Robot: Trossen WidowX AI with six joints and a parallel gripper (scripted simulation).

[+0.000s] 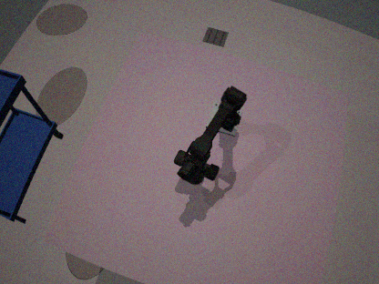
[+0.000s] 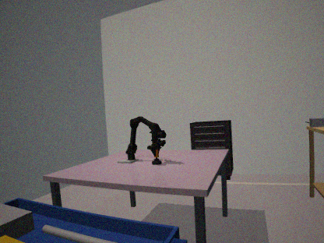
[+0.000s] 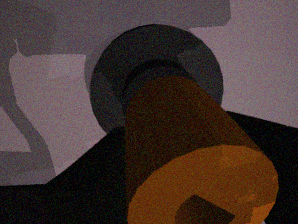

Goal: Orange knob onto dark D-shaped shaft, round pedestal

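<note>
Now: gripper tip 20 mm below the orange knob. The rest, counted from my gripper tip: dark round pedestal 40 mm below.
</note>
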